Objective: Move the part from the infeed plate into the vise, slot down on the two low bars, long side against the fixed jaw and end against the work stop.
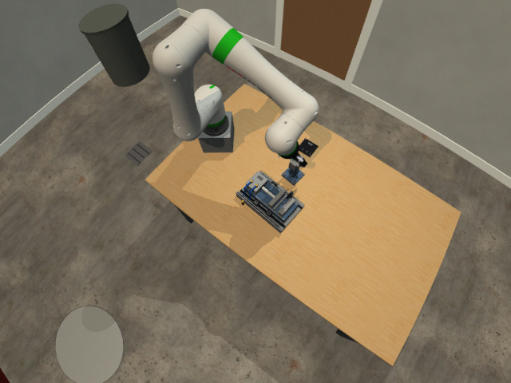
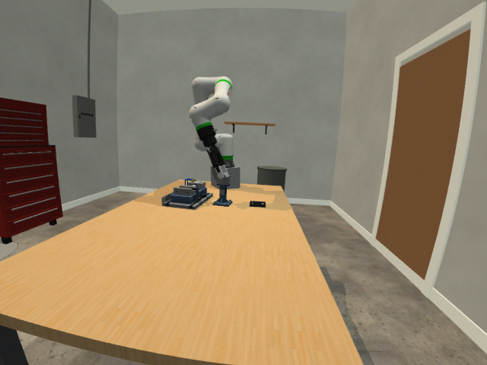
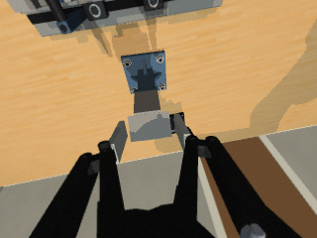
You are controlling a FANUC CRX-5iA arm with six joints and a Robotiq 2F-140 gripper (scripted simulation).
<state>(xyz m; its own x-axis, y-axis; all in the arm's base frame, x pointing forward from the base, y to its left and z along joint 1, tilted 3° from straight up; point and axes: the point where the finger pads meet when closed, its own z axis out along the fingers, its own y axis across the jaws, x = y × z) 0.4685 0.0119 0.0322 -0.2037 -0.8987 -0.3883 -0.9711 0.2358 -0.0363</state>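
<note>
Now: the part 1 cm to the left of my hand and 3 cm below it. From my hand the other things lie so: white cylinder rod: 5 cm behind, 18 cm to the right, 10 cm below; then work stop: 5 cm ahead, 15 cm to the right, 9 cm below; then moving jaw: 19 cm to the right, 10 cm below.
</note>
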